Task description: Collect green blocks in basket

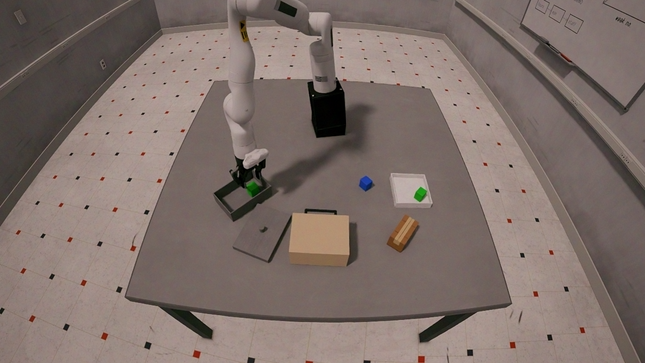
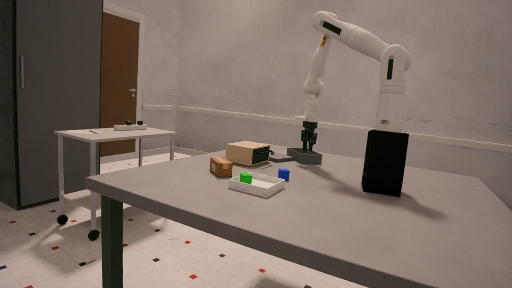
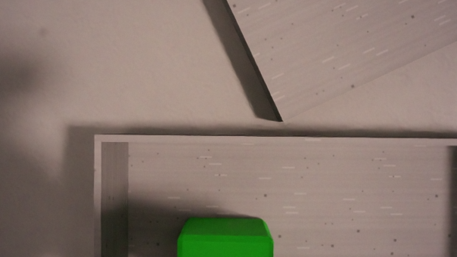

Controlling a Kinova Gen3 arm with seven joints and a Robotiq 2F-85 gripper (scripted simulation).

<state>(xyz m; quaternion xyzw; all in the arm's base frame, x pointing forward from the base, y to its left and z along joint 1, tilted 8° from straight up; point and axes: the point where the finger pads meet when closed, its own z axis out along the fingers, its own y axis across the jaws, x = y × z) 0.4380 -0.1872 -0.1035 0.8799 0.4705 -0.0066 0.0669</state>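
Right now my hand is 3 cm short of the metal box, 3 cm to the left of it and 5 cm above it. Round my hand: light wooden cabinet: 15 cm ahead, 28 cm to the left, 3 cm below; lid: 16 cm ahead, 9 cm to the left, 6 cm below; drawer: 14 cm ahead, 28 cm to the left, 3 cm below.
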